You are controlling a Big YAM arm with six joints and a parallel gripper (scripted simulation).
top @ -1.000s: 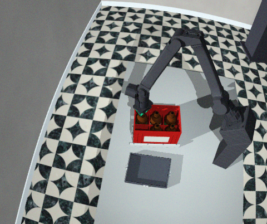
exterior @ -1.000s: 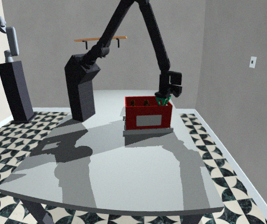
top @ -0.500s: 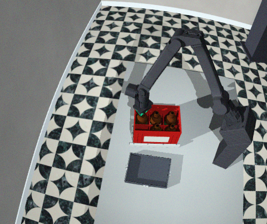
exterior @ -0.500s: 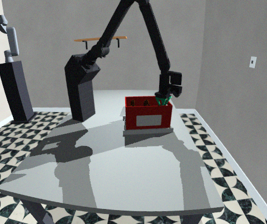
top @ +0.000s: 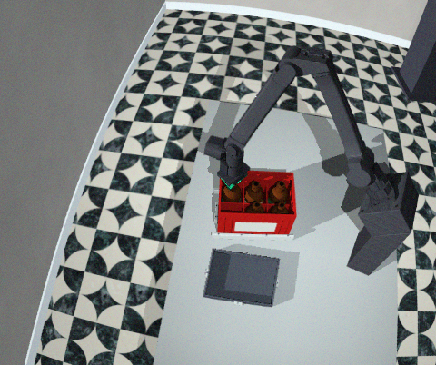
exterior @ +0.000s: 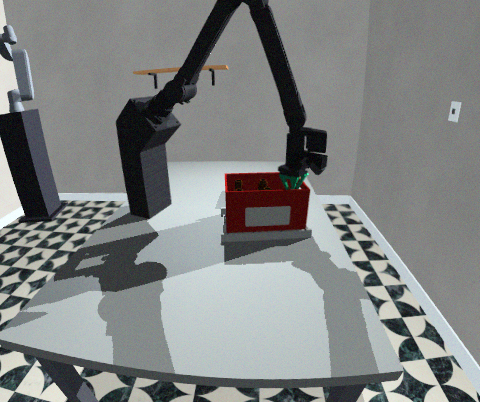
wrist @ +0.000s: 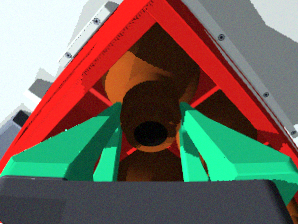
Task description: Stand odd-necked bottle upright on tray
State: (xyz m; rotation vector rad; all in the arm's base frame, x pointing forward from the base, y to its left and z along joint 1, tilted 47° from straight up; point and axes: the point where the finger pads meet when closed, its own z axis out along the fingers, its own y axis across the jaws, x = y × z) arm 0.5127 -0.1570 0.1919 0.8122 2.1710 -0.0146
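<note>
Now: the glass bottle 90 mm behind my hand, 60 mm below it and 10 mm to the left of it. From my hand the other things lie so: crate: 90 mm behind, 70 mm below, 50 mm to the left; then dark grey tray: 320 mm to the left, 140 mm below, 20 mm behind.
</note>
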